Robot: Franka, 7 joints.
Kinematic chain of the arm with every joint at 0, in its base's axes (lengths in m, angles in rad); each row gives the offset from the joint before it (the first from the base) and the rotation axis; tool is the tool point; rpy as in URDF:
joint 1: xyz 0 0 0.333 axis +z
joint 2: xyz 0 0 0 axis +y
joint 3: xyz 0 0 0.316 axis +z
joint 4: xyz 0.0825 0 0 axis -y
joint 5: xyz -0.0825 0 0.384 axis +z
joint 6: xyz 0 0 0 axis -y
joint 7: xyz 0.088 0 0 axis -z
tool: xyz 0 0 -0.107 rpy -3.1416 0 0
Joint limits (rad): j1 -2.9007..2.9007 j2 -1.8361..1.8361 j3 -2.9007..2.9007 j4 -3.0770..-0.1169 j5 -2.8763..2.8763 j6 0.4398..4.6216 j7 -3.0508..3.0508
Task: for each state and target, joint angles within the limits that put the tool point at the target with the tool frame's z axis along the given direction. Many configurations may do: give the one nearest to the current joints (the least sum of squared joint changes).
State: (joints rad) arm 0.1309 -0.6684 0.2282 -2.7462 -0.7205 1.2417 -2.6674
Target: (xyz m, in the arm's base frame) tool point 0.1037 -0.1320 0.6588 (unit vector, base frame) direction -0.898 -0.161 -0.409
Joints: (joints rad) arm -0.3769 -0.8884 0.0645 -2.3065 -0.9494 0.5533 -2.6674
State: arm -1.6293 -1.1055 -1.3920 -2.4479 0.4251 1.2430 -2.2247
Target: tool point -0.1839 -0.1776 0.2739 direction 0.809 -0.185 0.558
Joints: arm -1.2077 -1.1361 -1.8615 -2.7686 0.4979 1.4261 -2.2247
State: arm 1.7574 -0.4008 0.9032 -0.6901 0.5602 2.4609 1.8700
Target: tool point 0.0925 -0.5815 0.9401 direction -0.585 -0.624 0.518
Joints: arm 2.2277 -1.0223 0.9008 -0.7978 0.5943 2.7109 1.8700
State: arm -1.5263 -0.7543 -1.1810 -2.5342 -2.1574 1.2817 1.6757
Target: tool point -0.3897 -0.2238 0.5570 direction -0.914 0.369 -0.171
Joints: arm -1.2685 -0.8990 -0.8638 -2.4141 -2.0232 1.4451 1.6757
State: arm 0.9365 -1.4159 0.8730 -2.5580 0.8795 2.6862 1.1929
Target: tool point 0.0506 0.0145 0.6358 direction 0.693 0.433 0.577
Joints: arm 0.8471 -1.8357 0.2638 -3.0770 0.9633 3.5368 1.1929
